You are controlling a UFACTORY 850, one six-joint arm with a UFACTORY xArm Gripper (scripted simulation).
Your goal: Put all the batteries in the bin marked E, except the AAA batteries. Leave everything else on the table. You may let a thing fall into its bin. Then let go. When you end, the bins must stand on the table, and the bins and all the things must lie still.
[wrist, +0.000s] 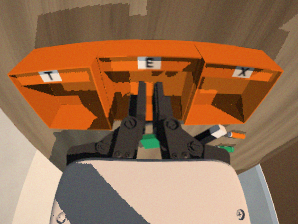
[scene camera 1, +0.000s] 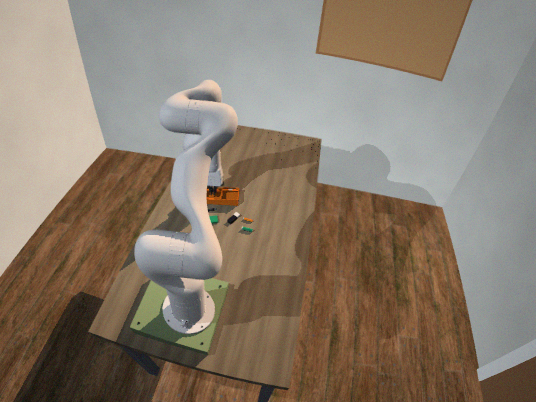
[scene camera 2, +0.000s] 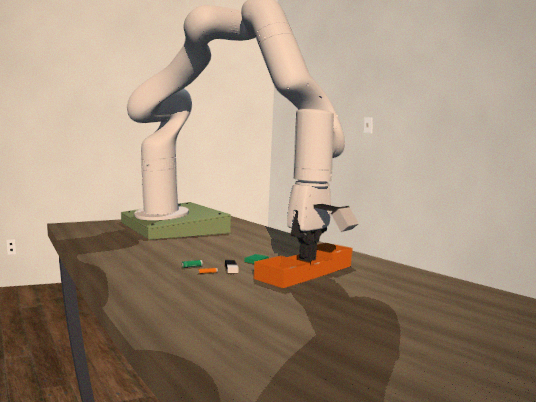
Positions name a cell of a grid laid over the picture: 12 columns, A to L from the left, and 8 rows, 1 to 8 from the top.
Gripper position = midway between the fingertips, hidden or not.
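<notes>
An orange bin (scene camera 2: G6) is visible in the scene, and so is the gripper (scene camera 2: G6). The wrist view, too, shows the gripper (wrist: G4).
</notes>
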